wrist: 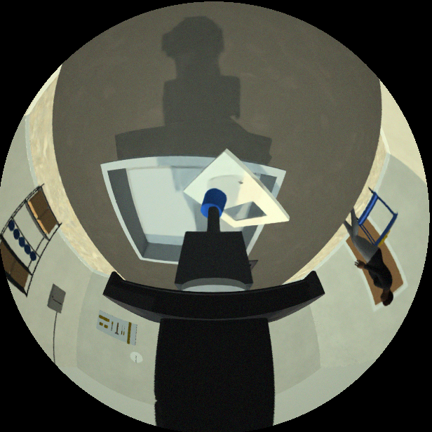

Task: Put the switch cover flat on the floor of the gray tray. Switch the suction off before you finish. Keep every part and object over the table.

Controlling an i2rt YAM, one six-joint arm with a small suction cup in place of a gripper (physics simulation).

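Note:
The switch cover (260,194), a pale cream square plate with a rectangular window and a small hole, is at my suction cup (214,196), which is blue and lies over its lower left part. The cover looks tilted, with its thick right edge showing. It overlaps the right part of the gray tray (120,210), and its right corner extends past the tray's right rim. The cup hides the contact spot, and whether the cover touches the rim cannot be told. Bare tray floor shows left of the cover.
The brown table top (320,125) surrounds the tray, with the arm's dark shadow above it in view. Past the table's edges are a shelf rack at the left, and a person and a blue frame (387,221) at the right. The black wrist parts hide the lower middle.

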